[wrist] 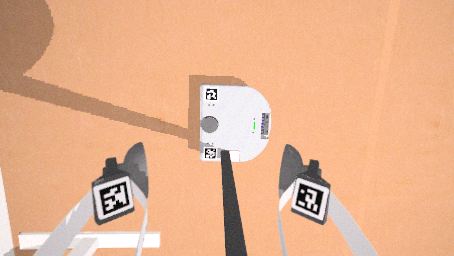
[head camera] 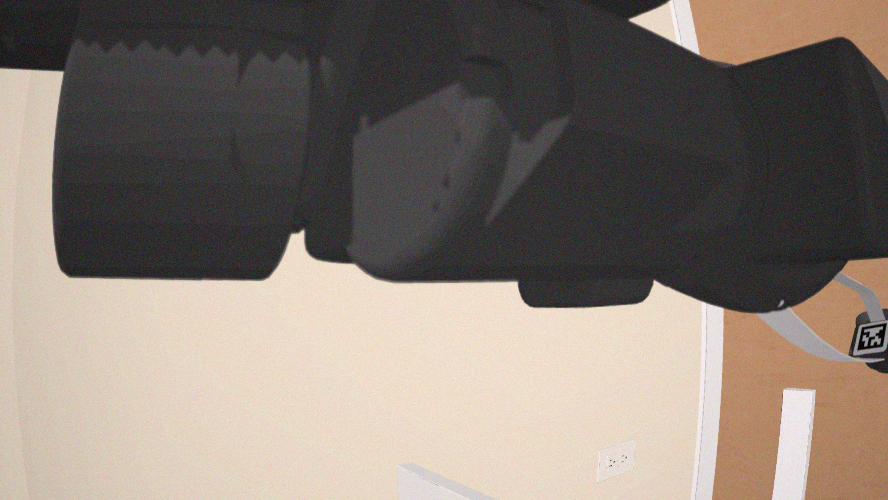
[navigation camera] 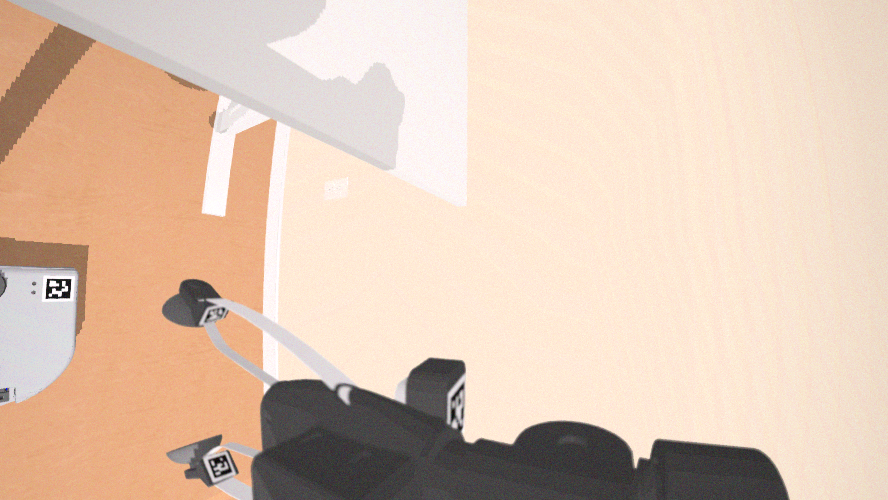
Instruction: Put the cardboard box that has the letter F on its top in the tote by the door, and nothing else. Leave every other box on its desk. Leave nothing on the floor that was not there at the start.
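Frame: origin at the robot's base, x right, y ahead, z up, level; centimetres.
Seen in the pictures: gripper, fingertip midpoint: (navigation camera: 182, 374).
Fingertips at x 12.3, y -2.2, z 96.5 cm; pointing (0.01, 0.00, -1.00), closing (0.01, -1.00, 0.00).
A point is followed by its place in that frame.
My gripper (navigation camera: 201, 385) {y -2.2, x 12.3, z 96.5 cm} (wrist: 215, 161) {y -2.2, x 12.3, z 96.5 cm} is open, and no thing shows between its fingers. In the wrist view the two fingertips stand wide apart above the brown floor, with the robot's own base beyond them. In the head camera view one fingertip shows at the right edge, and the dark wrist covers much of the upper part. A cardboard box with the letter F does not show in these views. The tote and the door do not show either.
A white desk (navigation camera: 428, 124) {y 35.2, x 52.2, z 95.0 cm} stands against the cream wall (navigation camera: 621, 279) {y 6.0, x 82.7, z 129.4 cm}, its top at the upper part of the navigation view. A white desk foot (head camera: 794, 440) {y 37.9, x 57.1, z 2.6 cm} (navigation camera: 217, 180) {y 38.7, x 56.9, z 2.6 cm} (wrist: 150, 240) rests on the wood floor (navigation camera: 142, 186) {y 31.5, x 33.2, z 0.0 cm}. My base (navigation camera: 37, 335) {y -10.9, x 9.5, z 16.0 cm} (wrist: 235, 115) stands on the floor.
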